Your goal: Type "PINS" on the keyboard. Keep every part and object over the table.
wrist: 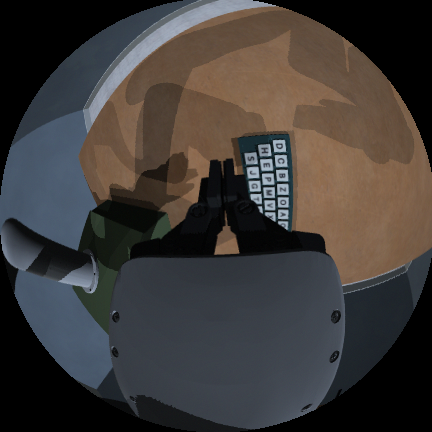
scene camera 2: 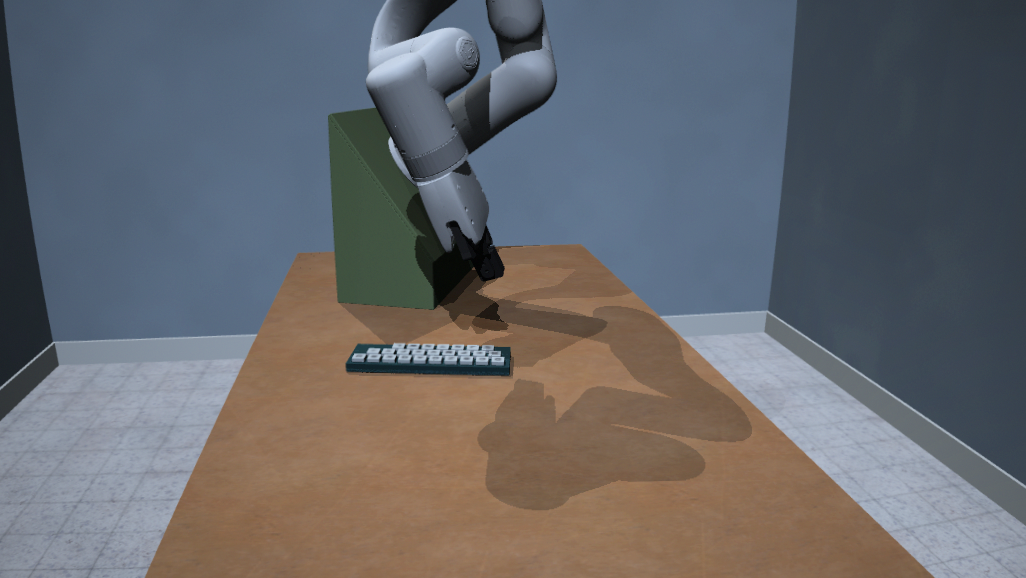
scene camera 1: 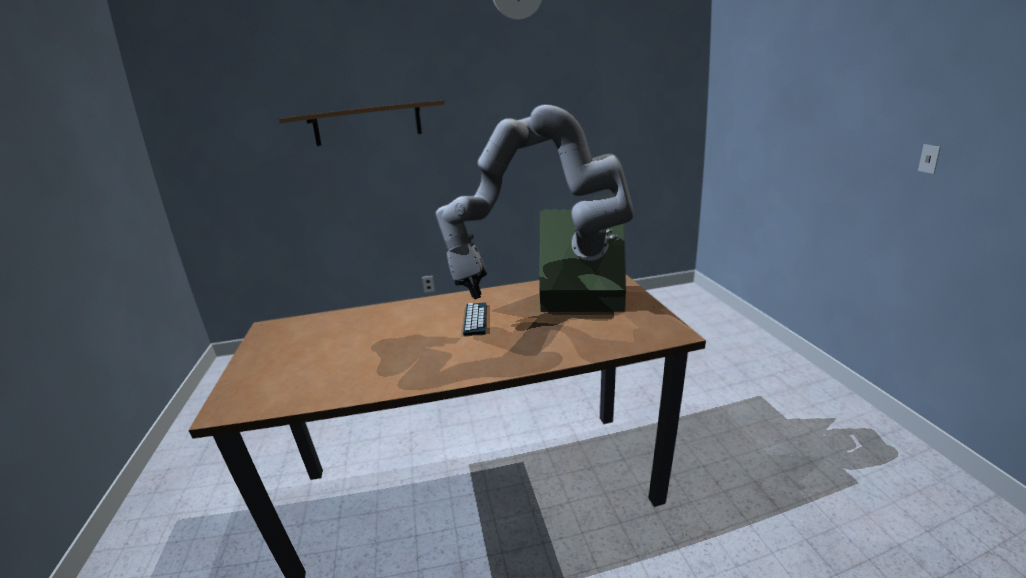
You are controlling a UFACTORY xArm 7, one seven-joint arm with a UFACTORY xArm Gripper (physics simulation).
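Places are measured from the arm's base along level axes (x right, y ahead, z up), in millimetres.
Pixels of known places: gripper, fingertip midpoint: (wrist: 223, 174) (scene camera 2: 493, 275) (scene camera 1: 477, 298); arm's base, origin of the base link: (wrist: 88, 270) (scene camera 1: 590, 244).
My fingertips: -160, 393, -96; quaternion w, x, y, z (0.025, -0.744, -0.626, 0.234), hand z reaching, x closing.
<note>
Ahead of a thing's pixels: the offset from my fingertips to its middle, as dx, dy, dz. Level surfaces: height alone.
A small dark teal keyboard @(+85, +19, -110) (scene camera 1: 475, 318) (scene camera 2: 429, 369) (wrist: 265, 139) with white keys lies flat on the table. In the wrist view the S key @(+8, +1, -103) (wrist: 250, 158), the H key @(-2, +22, -103) (wrist: 264, 150), the P key @(+39, +21, -103) (wrist: 268, 179) and the D key @(-7, +42, -103) (wrist: 279, 146) show. The gripper covers the keyboard's lower left part there, and the I and N keys cannot be made out. My gripper (scene camera 1: 475, 295) (scene camera 2: 492, 277) (wrist: 223, 174) is shut and empty. Its fingertips hang above the table, apart from the keyboard, on the side toward the arm's base.
The wooden table @(dz -118) (scene camera 1: 308, 366) (scene camera 2: 301, 459) (wrist: 340, 185) bears a green wedge-shaped block (scene camera 1: 556, 244) (scene camera 2: 373, 244) (wrist: 100, 305) that carries the arm's base. The arm's shadows fall across the table. A wall shelf (scene camera 1: 362, 111) hangs at the back.
</note>
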